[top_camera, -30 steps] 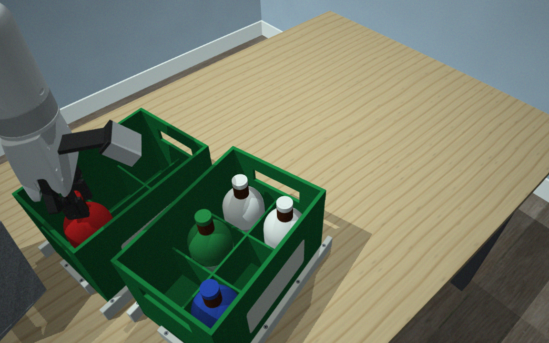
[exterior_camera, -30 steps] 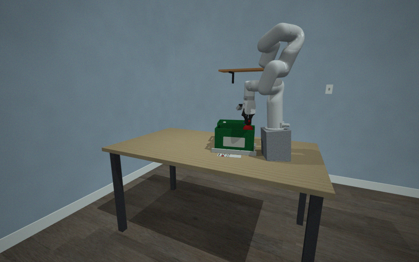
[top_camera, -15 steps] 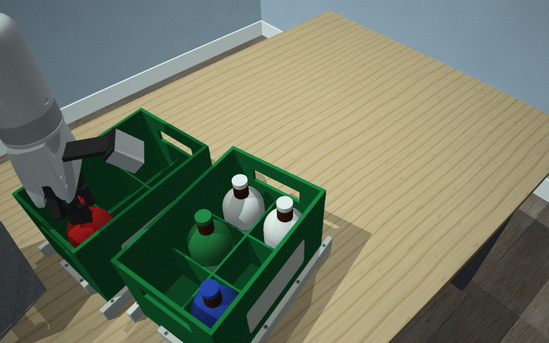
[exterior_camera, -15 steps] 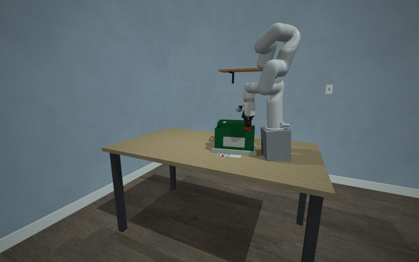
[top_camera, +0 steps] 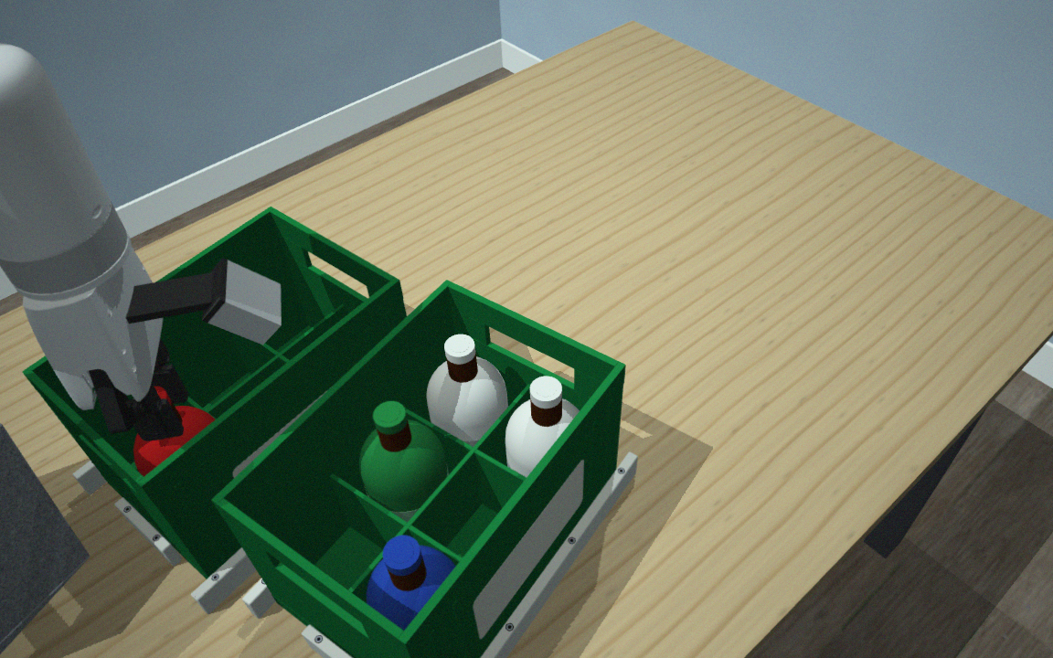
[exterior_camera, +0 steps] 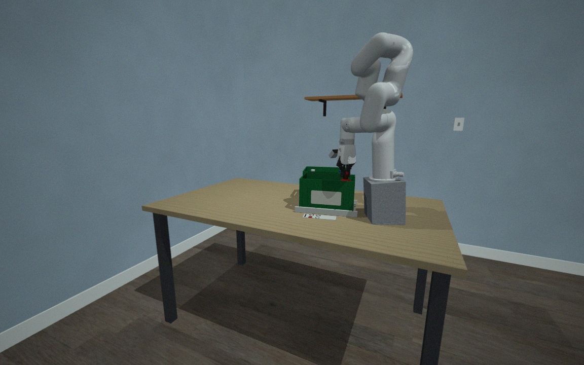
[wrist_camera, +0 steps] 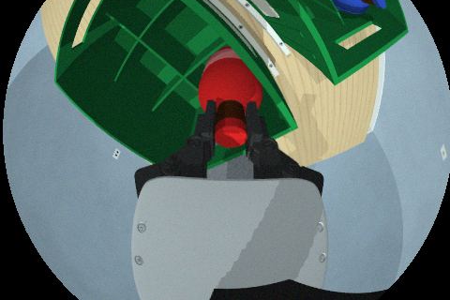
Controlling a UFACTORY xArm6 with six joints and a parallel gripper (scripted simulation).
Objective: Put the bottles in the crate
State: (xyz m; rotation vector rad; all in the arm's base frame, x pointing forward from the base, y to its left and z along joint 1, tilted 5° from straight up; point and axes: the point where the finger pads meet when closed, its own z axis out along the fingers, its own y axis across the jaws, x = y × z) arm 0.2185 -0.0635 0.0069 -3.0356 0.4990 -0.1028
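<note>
Right now my hand is 70 mm above the red-label bottle. From my hand the other things lie so: blue bottle (120 mm ahead, 200 mm to the right, 100 mm below); pick list (30 mm ahead, 220 mm to the left, 190 mm below); green bottle (160 mm ahead, 80 mm to the right, 100 mm below).
</note>
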